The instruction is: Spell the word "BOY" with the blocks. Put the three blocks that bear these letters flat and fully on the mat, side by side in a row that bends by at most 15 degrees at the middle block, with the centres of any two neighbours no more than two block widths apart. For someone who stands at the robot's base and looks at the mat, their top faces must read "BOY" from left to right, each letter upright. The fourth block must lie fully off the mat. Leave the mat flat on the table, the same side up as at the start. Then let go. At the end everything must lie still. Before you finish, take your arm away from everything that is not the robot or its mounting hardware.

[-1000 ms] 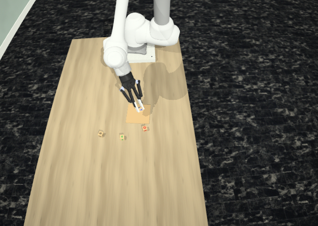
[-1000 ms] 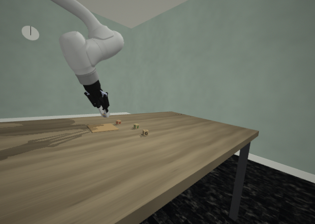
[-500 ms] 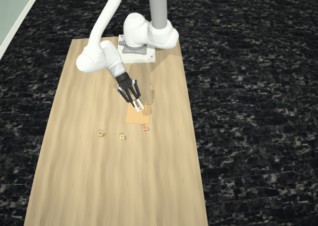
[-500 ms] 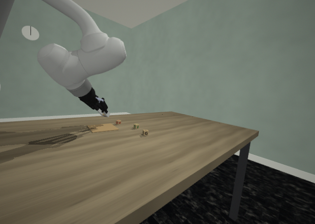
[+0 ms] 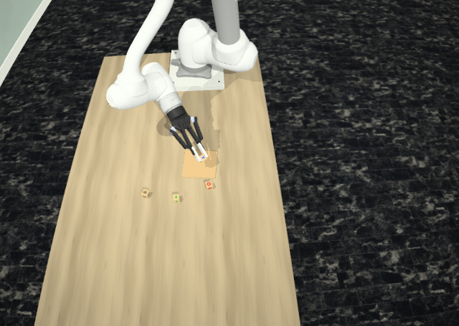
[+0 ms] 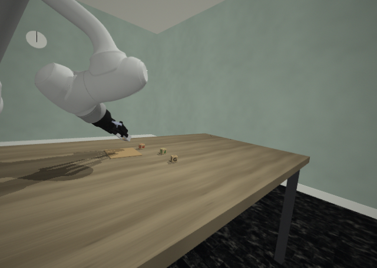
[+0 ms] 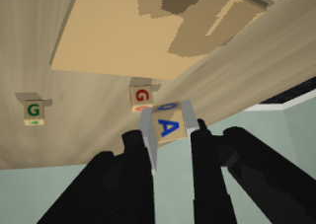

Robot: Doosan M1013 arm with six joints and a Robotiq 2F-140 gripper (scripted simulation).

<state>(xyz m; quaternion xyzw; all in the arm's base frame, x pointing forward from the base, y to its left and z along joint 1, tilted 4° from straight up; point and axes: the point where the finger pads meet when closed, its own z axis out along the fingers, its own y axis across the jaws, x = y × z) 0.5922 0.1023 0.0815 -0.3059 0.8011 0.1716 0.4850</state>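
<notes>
Now: hand 80 mm above the tan square mat.
</notes>
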